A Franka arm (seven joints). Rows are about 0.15 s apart.
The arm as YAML. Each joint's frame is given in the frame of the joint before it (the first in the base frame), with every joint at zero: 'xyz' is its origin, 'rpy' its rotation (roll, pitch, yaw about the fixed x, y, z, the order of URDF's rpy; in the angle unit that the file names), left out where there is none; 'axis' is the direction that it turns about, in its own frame. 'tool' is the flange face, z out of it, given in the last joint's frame.
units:
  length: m
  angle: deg
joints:
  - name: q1
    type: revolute
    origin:
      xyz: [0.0, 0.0, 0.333]
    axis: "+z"
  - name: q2
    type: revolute
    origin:
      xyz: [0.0, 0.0, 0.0]
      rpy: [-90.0, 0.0, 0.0]
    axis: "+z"
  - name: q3
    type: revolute
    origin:
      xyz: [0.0, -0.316, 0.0]
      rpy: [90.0, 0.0, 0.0]
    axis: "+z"
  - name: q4
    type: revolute
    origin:
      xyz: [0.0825, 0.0, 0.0]
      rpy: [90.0, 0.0, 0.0]
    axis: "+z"
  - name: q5
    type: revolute
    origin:
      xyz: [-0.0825, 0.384, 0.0]
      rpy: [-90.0, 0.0, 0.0]
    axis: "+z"
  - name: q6
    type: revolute
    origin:
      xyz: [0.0, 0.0, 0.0]
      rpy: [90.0, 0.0, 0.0]
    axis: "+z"
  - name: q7
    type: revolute
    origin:
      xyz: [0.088, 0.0, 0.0]
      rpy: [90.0, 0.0, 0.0]
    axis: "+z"
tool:
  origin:
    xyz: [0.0, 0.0, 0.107]
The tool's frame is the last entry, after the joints.
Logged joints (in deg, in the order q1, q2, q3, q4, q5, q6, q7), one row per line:
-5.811 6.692 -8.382 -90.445 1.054 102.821 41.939
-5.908 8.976 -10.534 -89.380 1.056 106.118 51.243
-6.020 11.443 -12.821 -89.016 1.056 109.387 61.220
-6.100 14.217 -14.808 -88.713 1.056 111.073 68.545
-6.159 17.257 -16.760 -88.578 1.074 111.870 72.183
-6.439 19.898 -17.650 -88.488 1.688 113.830 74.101
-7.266 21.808 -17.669 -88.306 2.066 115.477 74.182
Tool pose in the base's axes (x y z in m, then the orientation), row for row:
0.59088 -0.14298 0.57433 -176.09 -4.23 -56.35
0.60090 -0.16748 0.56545 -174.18 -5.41 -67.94
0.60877 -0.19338 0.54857 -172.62 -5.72 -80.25
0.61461 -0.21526 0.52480 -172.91 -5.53 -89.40
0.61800 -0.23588 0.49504 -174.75 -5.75 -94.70
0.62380 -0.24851 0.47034 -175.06 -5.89 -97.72
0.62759 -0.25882 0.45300 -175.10 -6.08 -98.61
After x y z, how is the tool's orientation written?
As angles about the fixed x, y, z axes (roll, pitch, yaw), in degrees.
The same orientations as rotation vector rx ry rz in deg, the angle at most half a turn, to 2 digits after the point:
-157.32 84.01 -8.68
-147.69 98.99 -12.02
-136.08 113.94 -14.16
-127.12 125.04 -13.89
121.52 -131.32 12.12
117.68 -134.11 11.84
116.49 -134.83 11.95

